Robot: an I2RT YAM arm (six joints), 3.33 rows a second.
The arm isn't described. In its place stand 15 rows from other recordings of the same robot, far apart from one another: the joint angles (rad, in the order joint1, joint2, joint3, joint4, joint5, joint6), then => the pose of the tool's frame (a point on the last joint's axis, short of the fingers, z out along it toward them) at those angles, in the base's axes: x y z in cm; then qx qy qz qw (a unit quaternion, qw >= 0).
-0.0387 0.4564 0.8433 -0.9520 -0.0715 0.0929 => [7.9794 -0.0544 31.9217 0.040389 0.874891 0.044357 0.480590]
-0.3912 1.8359 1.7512 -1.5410 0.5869 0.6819 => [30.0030 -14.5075 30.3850 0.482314 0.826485 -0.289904 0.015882]
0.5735 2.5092 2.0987 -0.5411 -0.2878 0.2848 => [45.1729 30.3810 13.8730 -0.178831 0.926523 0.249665 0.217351]
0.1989 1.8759 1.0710 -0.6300 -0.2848 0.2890 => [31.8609 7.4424 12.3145 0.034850 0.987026 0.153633 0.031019]
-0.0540 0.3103 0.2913 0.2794 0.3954 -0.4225 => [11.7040 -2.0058 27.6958 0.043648 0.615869 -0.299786 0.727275]
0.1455 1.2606 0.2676 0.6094 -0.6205 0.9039 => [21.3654 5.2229 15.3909 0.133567 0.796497 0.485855 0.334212]
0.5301 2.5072 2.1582 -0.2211 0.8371 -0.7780 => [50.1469 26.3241 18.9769 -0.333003 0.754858 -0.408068 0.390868]
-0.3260 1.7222 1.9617 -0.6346 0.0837 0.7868 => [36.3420 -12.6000 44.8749 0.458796 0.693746 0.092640 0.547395]
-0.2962 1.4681 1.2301 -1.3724 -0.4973 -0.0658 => [23.5468 -5.4103 27.1453 0.116229 0.962072 0.245483 0.025414]
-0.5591 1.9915 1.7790 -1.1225 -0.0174 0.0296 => [34.4139 -21.4596 25.4898 0.287114 0.950608 -0.022439 0.115783]
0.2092 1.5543 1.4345 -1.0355 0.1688 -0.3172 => [30.4576 5.8550 30.7943 -0.236883 0.945961 -0.093460 0.200771]
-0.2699 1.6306 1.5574 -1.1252 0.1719 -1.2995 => [31.0837 -9.2311 31.7352 -0.468232 0.860014 -0.190022 0.070900]
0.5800 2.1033 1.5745 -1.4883 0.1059 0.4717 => [29.3666 18.7903 17.0466 0.064403 -0.971777 0.155568 0.165230]
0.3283 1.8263 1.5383 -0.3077 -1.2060 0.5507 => [37.7795 16.3821 30.8225 -0.183281 0.752659 0.617592 0.135989]
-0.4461 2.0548 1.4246 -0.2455 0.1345 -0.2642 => [40.0411 -19.6790 16.7348 0.107994 0.932129 -0.177406 0.296647]
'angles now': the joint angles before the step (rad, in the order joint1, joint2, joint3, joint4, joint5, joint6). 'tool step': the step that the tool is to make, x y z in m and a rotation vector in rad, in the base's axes. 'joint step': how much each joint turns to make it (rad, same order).
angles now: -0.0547 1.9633 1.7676 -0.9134 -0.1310 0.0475
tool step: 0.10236 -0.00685 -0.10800 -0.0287 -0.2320 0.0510
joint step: -0.0035 0.4001 0.1495 0.4763 -0.0165 -0.0546
